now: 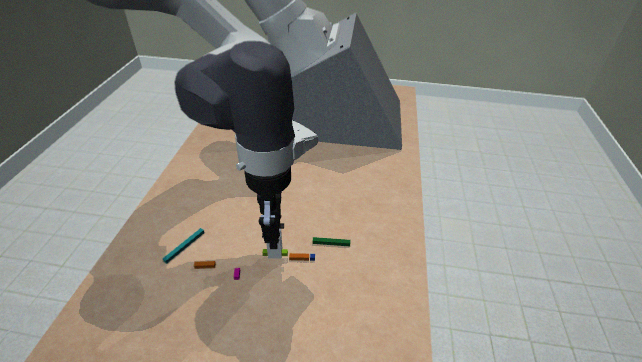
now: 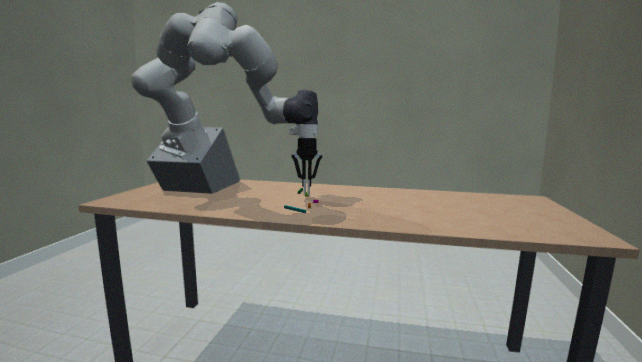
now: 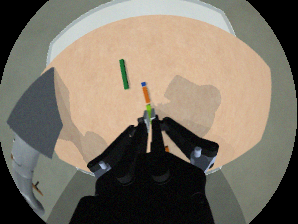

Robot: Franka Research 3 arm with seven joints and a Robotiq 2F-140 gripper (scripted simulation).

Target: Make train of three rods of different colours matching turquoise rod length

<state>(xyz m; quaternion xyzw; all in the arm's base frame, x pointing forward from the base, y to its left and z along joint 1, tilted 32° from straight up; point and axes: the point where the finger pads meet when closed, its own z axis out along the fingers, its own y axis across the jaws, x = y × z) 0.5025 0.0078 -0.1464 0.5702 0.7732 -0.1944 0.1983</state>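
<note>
Now: the lime rod 30 mm below my hand. From my hand the other things lie so: blue rod: 70 mm to the left, 40 mm below, 20 mm behind; then green rod: 100 mm to the left, 70 mm behind, 40 mm below; then magenta rod: 60 mm to the right, 60 mm ahead, 40 mm below.
</note>
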